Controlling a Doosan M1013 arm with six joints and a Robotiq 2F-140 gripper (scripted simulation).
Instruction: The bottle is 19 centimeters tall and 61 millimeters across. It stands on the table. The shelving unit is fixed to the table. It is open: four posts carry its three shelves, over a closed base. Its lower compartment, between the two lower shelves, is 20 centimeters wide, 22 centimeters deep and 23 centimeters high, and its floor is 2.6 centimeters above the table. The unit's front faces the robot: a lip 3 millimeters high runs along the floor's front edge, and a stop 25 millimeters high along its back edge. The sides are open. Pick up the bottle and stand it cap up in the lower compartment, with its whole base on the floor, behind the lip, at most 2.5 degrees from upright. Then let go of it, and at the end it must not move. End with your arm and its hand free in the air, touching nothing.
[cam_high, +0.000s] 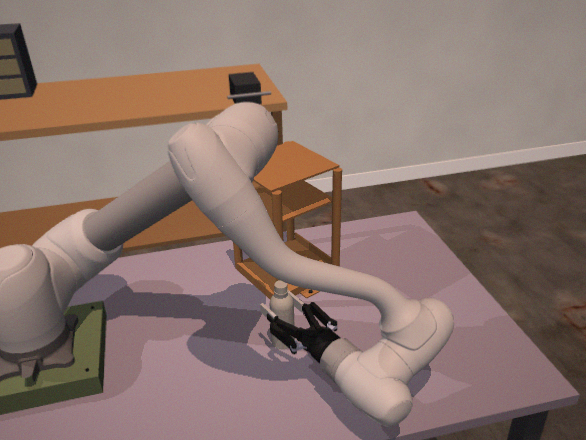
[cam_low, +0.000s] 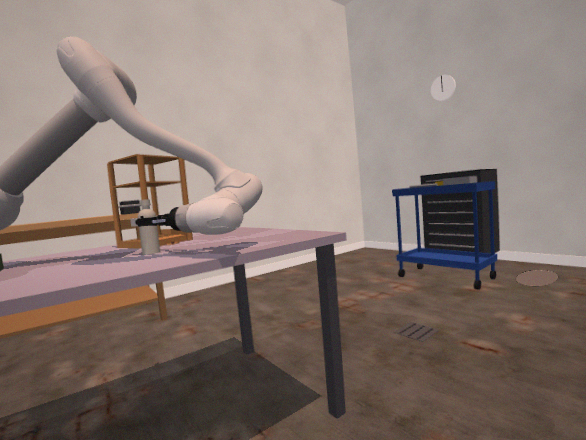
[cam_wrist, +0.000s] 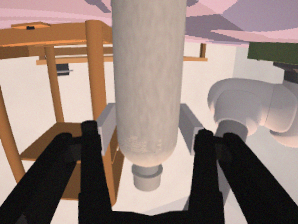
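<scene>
My hand is 10 mm below the bottle. The rest, counted from my hand: wooden shelving unit (280 mm to the left, 80 mm ahead, 70 mm above).
</scene>
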